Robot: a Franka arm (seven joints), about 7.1 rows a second.
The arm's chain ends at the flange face. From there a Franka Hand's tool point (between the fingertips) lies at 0.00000 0.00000 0.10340 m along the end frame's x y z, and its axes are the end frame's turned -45 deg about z.
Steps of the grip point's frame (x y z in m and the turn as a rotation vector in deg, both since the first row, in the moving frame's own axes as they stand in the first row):
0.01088, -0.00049, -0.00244, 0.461, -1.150, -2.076
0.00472, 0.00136, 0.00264, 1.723, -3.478, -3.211
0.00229, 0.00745, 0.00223, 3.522, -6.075, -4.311
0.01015, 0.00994, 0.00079, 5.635, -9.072, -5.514
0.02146, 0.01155, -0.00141, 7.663, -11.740, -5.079
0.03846, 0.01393, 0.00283, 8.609, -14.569, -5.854
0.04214, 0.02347, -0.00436, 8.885, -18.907, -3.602
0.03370, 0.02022, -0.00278, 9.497, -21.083, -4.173
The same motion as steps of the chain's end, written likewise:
0.00939, -0.00896, -0.00242, -0.487, -1.139, -2.076
0.01086, -0.00480, 0.00288, -1.241, -3.678, -3.211
0.01897, -0.00006, 0.00301, -1.805, -6.786, -4.311
0.03263, -0.00540, 0.00258, -2.430, -10.399, -5.514
0.04759, -0.01324, 0.00167, -2.883, -13.720, -5.079
0.06576, -0.02633, 0.00730, -4.214, -16.389, -5.854
0.08066, -0.02680, 0.00243, -7.087, -19.652, -3.602
0.07553, -0.02531, 0.00552, -8.193, -21.623, -4.173

